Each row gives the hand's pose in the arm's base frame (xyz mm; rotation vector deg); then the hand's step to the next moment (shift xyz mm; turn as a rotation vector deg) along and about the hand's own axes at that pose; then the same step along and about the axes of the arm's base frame.
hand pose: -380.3 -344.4 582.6 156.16 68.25 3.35
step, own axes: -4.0 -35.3 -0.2 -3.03 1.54 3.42
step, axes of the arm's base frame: -28.3 20.7 -5.6 -0.60 -3.71 -3.02
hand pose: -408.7 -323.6 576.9 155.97 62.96 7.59
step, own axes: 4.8 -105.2 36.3 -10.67 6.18 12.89
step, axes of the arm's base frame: -62.0 71.7 -58.5 -1.46 -13.73 -11.29
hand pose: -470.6 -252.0 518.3 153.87 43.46 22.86
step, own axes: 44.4 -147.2 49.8 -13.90 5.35 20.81
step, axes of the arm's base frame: -13.2 131.7 -92.8 -1.72 -16.63 -19.38
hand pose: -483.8 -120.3 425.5 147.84 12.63 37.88
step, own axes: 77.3 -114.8 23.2 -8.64 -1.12 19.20
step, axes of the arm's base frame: 74.2 112.0 -40.5 1.82 -8.92 -19.02
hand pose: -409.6 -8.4 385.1 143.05 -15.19 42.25
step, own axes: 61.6 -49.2 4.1 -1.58 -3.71 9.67
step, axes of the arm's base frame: 69.0 37.0 10.2 4.24 -1.94 -9.38
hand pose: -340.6 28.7 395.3 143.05 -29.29 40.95
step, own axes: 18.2 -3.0 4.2 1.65 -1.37 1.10
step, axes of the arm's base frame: 17.5 -3.8 6.2 2.38 0.16 -0.36
